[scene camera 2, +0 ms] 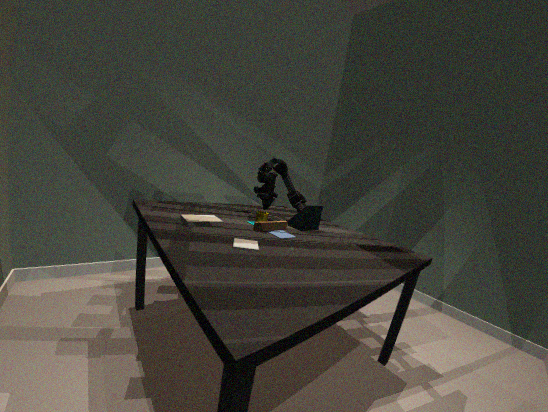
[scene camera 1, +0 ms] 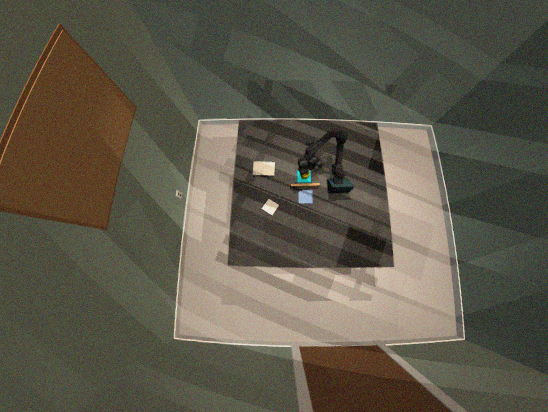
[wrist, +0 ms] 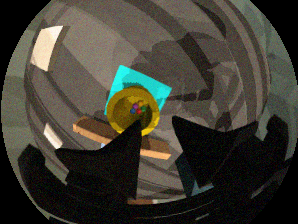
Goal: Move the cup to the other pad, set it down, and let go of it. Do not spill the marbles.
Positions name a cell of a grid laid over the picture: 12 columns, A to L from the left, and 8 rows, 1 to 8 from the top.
Scene:
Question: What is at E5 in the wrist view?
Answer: A wooden bar.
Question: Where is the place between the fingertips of my gripper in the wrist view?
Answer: G5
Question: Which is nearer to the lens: the yellow cup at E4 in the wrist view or the beige slab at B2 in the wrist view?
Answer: The yellow cup.

